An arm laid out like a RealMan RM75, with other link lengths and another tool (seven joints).
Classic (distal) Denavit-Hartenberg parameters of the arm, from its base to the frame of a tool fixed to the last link. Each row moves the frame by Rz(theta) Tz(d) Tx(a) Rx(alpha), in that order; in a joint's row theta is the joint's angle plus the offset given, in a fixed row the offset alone. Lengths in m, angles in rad.
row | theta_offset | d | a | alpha
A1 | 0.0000 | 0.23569 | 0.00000 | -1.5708
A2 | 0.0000 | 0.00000 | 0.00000 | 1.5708
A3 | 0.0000 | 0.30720 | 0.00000 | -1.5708
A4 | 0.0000 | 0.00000 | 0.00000 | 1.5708
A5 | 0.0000 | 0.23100 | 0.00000 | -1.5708
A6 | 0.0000 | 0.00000 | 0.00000 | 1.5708
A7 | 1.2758 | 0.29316 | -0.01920 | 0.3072
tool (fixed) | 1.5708 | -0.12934 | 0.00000 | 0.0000
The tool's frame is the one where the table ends.
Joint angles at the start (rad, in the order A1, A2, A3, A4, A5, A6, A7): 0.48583, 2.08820, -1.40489, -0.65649, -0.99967, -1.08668, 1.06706
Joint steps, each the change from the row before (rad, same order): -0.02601, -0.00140, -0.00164, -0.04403, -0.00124, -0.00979, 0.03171; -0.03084, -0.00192, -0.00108, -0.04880, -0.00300, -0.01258, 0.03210; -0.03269, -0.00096, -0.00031, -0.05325, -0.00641, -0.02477, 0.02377; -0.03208, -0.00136, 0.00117, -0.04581, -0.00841, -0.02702, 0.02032; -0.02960, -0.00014, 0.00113, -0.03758, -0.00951, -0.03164, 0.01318; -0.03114, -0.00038, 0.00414, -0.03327, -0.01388, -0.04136, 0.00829; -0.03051, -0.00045, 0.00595, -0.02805, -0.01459, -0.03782, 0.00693; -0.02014, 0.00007, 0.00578, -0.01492, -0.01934, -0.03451, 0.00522; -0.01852, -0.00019, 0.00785, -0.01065, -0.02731, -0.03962, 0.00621; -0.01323, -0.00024, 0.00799, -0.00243, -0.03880, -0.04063, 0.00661; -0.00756, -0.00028, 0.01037, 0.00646, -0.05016, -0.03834, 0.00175
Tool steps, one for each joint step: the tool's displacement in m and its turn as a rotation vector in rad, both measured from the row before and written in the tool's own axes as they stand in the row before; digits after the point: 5 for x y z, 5 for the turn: 0.00387, 0.00074, -0.00750, 0.00187, 0.01941, 0.01201; 0.00385, 0.00010, -0.00912, 0.00219, 0.01982, 0.00965; 0.00599, -0.00271, -0.00997, 0.00901, 0.02715, -0.00529; 0.00426, -0.00350, -0.01004, 0.01047, 0.02147, -0.00583; 0.00335, -0.00536, -0.00909, 0.01472, 0.01945, -0.00942; 0.00231, -0.00705, -0.01014, 0.01936, 0.01800, -0.01423; 0.00080, -0.00672, -0.00999, 0.01578, 0.01157, -0.01122; -0.00050, -0.00672, -0.00644, 0.02100, 0.00403, -0.00989; -0.00164, -0.00786, -0.00600, 0.02828, -0.00096, -0.01034; -0.00366, -0.00908, -0.00374, 0.03814, -0.01094, -0.00988; -0.00601, -0.00945, -0.00174, 0.04225, -0.02222, -0.01192
